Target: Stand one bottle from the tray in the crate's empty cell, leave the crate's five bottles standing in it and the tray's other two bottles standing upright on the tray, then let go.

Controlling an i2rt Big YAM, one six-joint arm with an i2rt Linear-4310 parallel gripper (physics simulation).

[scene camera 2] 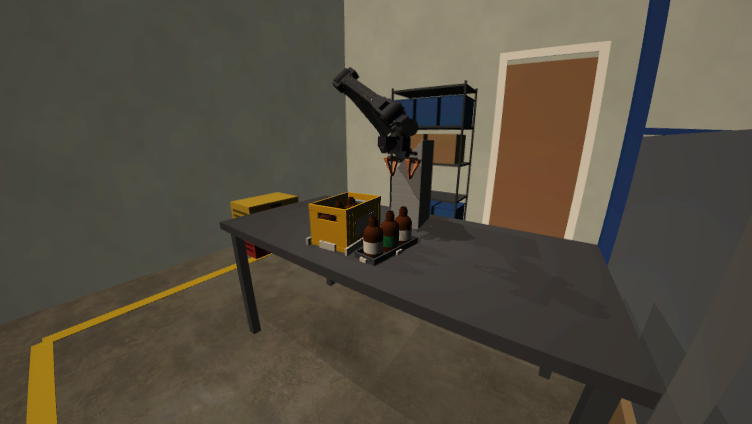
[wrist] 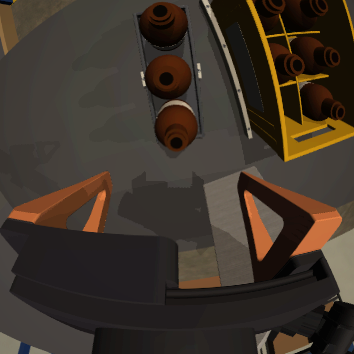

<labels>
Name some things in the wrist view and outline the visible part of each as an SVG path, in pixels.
My gripper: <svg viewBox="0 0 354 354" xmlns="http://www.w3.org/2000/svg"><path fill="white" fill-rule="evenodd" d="M0 227L1 235L18 254L10 270L15 274L9 292L33 308L68 326L94 334L91 354L258 354L255 334L283 325L321 305L340 292L326 258L320 249L342 220L337 210L330 205L277 186L245 171L240 171L237 191L254 282L203 288L178 288L178 245L174 240L159 235L103 233L112 189L109 171L103 171L76 184L15 206ZM252 195L283 219L283 227L274 242L272 242L259 217ZM97 194L83 229L67 229L67 217Z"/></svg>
A green-labelled bottle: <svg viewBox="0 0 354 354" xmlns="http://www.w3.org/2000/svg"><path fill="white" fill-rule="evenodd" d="M159 55L152 59L145 69L145 85L156 97L162 99L177 98L188 89L191 83L190 67L185 60L177 55Z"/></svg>
</labels>
